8 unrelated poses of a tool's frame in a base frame.
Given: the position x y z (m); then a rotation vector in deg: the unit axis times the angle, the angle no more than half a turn.
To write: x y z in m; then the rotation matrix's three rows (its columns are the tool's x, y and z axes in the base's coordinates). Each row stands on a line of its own. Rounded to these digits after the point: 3 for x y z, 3 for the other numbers.
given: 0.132 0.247 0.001 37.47 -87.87 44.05
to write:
0.132 0.247 0.001
-0.102 -0.780 -0.618
0.029 0.619 -0.785
0.994 -0.098 -0.041

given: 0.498 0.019 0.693 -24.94 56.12 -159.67
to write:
0.498 0.019 0.693
-0.946 0.050 0.321
-0.240 -0.774 -0.586
0.220 -0.631 0.744

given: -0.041 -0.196 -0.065 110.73 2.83 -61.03
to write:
-0.041 -0.196 -0.065
0.628 0.419 -0.656
-0.357 -0.594 -0.721
-0.692 0.687 -0.223

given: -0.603 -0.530 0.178 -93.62 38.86 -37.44
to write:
-0.603 -0.530 0.178
0.673 -0.079 0.735
-0.738 -0.141 0.660
0.051 -0.987 -0.153

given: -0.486 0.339 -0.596 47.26 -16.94 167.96
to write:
-0.486 0.339 -0.596
-0.852 -0.130 0.508
0.026 -0.978 -0.207
0.524 -0.163 0.836

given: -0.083 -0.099 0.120 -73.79 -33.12 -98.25
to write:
-0.083 -0.099 0.120
-0.066 0.857 0.512
-0.372 -0.497 0.784
0.926 -0.139 0.351

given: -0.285 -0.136 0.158 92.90 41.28 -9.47
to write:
-0.285 -0.136 0.158
0.792 0.536 0.293
0.354 -0.012 -0.935
-0.497 0.844 -0.199

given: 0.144 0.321 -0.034 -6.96 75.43 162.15
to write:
0.144 0.321 -0.034
-0.997 -0.049 -0.063
-0.017 -0.645 0.764
-0.078 0.763 0.642

